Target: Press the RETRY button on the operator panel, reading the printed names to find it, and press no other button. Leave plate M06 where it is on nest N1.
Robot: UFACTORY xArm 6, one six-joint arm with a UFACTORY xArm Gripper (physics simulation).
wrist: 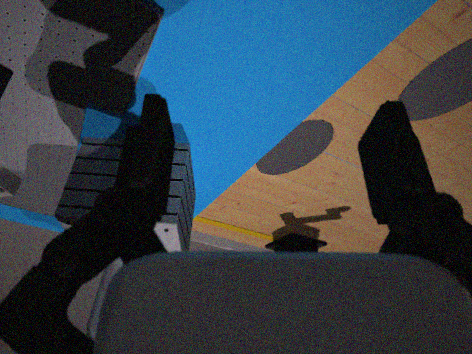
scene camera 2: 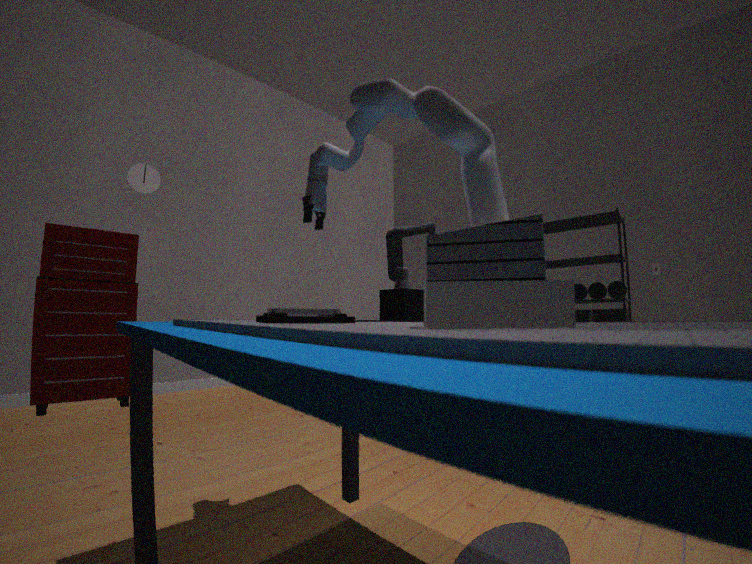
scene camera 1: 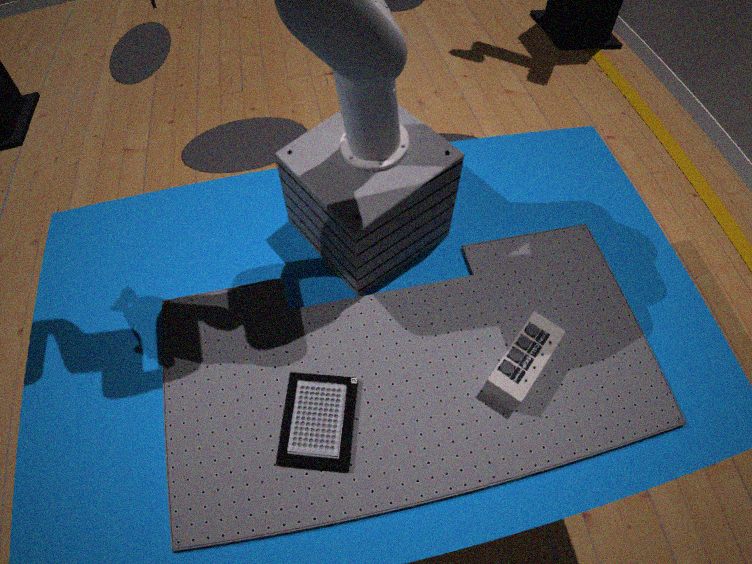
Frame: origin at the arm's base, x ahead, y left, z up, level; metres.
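Seen in the pictures: gripper, fingertip midpoint: (wrist: 270,119) (scene camera 2: 313,226); arm's base at its link origin: (scene camera 2: 492,235) (scene camera 1: 375,145).
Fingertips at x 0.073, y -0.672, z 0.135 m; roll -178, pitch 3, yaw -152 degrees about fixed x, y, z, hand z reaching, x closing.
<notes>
Pixels of each thing's top centre, then the offset from my fingertips to it. Level surfaces: height alone.
- operator panel at its top centre: (scene camera 2: 493,280) (scene camera 1: 528,353) 0.319 m ahead, 0.862 m left, 0.289 m down
- Plate M06 at its top centre: (scene camera 1: 317,417) (scene camera 2: 304,308) 0.341 m ahead, 0.486 m left, 0.318 m down
- black nest at its top centre: (scene camera 1: 317,418) (scene camera 2: 303,313) 0.341 m ahead, 0.486 m left, 0.327 m down
- grey pegboard at its surface level: 0.344 m down
- blue table top at its surface level: 0.357 m down
The operator panel (scene camera 1: 544,352) (scene camera 2: 499,304) is a pale box on the right of the pegboard, with several dark round buttons in a row and dark name labels beside them. The print is too small to read, so I cannot tell which button is RETRY. Plate M06 (scene camera 1: 316,418) (scene camera 2: 303,312), a white well plate, lies in a black nest (scene camera 1: 348,424) at the left of the pegboard. My gripper (scene camera 2: 313,222) (wrist: 270,119) is open and empty, fingers pointing down, high above the table and well away from the panel. The panel's buttons cannot be made out in the wrist view.
The grey pegboard (scene camera 1: 419,418) lies on a blue table top (scene camera 1: 91,485) (wrist: 240,65). The grooved robot base block (scene camera 1: 364,242) (scene camera 2: 485,251) (wrist: 95,175) stands behind it. A red cabinet (scene camera 2: 85,315) and a shelf rack (scene camera 2: 623,267) stand beyond the table. Arm shadows cross the board.
</notes>
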